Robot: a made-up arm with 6 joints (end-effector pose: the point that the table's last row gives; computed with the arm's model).
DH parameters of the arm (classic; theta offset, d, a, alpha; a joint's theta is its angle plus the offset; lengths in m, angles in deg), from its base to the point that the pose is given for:
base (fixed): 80.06 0 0.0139 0
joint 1: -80.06 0.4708 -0.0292 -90
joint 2: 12.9 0 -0.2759 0
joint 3: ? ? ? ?
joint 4: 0 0.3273 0.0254 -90
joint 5: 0 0.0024 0.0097 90
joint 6: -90 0.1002 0.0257 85
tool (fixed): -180 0.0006 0 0
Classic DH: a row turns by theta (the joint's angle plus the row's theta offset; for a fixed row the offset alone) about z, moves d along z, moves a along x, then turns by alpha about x.
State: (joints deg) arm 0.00 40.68 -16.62 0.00 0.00 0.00
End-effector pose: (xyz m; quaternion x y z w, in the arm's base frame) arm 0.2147 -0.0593 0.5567 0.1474 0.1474 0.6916 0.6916
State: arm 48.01 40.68 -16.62 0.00 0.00 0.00
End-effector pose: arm 0.1987 0.1227 0.5567 0.0747 0.1946 0.9131 0.3504
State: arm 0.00 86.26 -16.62 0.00 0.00 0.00
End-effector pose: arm 0.2036 -0.0593 0.3584 0.4038 0.4038 0.5805 0.5805
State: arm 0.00 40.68 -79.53 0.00 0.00 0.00
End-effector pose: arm 0.1152 -0.0593 0.9917 -0.2352 -0.2352 0.6669 0.6669
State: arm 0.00 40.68 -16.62 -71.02 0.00 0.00
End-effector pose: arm 0.2295 -0.0762 0.5995 -0.2877 0.5276 0.6132 0.5127
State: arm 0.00 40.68 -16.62 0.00 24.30 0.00
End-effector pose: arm 0.1896 -0.0593 0.5226 0.2896 0.2896 0.6451 0.6451
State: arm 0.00 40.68 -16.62 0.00 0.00 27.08
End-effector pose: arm 0.2109 -0.0568 0.5456 0.3076 -0.0210 0.6521 0.6926
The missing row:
joint 3: 72.1 -0.0497 -0.0382 90
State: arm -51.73 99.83 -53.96 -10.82 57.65 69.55
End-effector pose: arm 0.1171 -0.2621 0.4293 0.7042 -0.0869 -0.2212 0.6691
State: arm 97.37 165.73 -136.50 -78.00 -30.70 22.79
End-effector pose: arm -0.0373 0.6717 0.3595 0.4090 -0.0261 -0.8500 0.3310
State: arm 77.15 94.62 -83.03 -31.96 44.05 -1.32
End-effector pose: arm 0.2203 0.4159 0.6536 -0.2148 0.4766 0.8311 0.1896
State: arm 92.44 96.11 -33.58 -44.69 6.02 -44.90
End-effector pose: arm 0.0686 0.3323 0.3866 0.6396 -0.3991 -0.5717 0.3237
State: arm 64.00 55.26 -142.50 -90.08 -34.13 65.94
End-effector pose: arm -0.0418 -0.1821 1.1535 -0.4936 -0.5932 0.6274 0.1040
